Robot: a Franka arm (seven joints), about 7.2 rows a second.
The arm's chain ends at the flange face. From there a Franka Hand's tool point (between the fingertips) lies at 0.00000 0.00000 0.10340 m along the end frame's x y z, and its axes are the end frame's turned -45 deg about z.
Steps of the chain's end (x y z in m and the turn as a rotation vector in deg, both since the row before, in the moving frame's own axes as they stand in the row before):
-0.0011, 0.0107, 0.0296, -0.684, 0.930, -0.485
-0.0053, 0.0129, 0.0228, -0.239, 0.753, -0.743
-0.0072, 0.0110, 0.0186, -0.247, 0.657, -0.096
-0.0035, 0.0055, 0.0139, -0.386, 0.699, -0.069
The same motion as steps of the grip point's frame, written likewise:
-0.0080, 0.0088, 0.0296, -1.141, 0.174, -0.485
-0.0122, 0.0066, 0.0228, -0.701, 0.363, -0.743
-0.0123, 0.0038, 0.0186, -0.639, 0.290, -0.096
-0.0060, 0.0028, 0.0139, -0.767, 0.221, -0.069

